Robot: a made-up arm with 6 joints.
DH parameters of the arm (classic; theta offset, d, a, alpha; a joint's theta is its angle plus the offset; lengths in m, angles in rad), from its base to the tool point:
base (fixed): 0 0.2 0 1.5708
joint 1: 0 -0.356 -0.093 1.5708
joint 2: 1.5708 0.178 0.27 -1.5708
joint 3: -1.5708 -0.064 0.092 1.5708
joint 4: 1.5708 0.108 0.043 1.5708
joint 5: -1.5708 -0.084 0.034 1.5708
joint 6: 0 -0.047 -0.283 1.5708
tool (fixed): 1.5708 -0.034 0 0
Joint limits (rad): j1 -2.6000..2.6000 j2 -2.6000..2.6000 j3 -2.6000..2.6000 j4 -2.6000..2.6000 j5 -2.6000..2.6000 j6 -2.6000..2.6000
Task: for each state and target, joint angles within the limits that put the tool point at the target. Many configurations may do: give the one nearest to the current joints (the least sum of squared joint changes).
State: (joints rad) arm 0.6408 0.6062 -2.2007 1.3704 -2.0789 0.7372
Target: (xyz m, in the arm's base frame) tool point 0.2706 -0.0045 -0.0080
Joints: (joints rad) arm 0.7445 0.2043 -2.4917 1.2523 -2.1941 0.6466
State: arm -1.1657 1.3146 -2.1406 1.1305 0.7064 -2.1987
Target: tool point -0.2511 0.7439 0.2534
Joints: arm -0.9163 2.3590 -2.1495 0.8832 1.1507 -2.2765
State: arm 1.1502 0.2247 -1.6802 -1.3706 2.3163 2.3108
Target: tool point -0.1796 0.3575 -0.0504
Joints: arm 1.4366 -0.2252 -1.5589 -1.6727 2.3683 2.6000
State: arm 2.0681 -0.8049 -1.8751 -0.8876 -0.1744 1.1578
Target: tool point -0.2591 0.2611 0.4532
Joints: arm 2.1267 -1.6605 -1.7829 -0.5440 0.1217 0.8368
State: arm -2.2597 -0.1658 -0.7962 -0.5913 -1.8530 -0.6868
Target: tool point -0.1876 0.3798 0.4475
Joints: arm -2.2515 -0.1850 -1.0384 -0.6963 -1.7214 -0.8004
